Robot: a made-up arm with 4 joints.
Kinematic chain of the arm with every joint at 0, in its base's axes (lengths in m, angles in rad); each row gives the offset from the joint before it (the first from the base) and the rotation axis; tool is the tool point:
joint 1: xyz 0 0 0.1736 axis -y
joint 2: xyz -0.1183 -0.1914 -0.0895 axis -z
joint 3: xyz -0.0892 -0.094 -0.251 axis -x
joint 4: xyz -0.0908 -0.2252 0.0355 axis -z
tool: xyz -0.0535 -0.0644 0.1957
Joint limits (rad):
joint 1: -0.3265..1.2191
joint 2: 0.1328..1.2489
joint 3: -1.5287..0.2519
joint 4: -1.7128..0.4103
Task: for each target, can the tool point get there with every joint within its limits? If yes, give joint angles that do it. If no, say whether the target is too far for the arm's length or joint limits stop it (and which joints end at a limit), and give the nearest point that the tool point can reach.
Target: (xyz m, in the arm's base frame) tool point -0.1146 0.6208 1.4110
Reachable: no: too far | nearest point -0.4662 -0.0418 0.2776 | short by 1.359 m
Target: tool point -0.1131 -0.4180 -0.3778
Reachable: yes | joints 0.9657 0.7828 -0.3469 -1.4349
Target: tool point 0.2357 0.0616 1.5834
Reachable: no: too far | nearest point -0.4831 -0.0789 0.2917 | short by 1.485 m
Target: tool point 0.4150 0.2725 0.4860
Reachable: no: joint limits stop it (at a limit: joint 1, joint 2, joint 3, joint 4) | nearest point -0.4662 -0.0418 0.2776 | short by 0.959 m
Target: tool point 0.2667 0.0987 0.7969
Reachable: no: joint limits stop it (at a limit: joint 1, joint 2, joint 3, joint 4) | nearest point -0.4662 -0.0418 0.2776 | short by 0.909 m
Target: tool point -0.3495 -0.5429 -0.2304
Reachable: yes | joints 0.4058 0.3069 -0.3854 0.0913
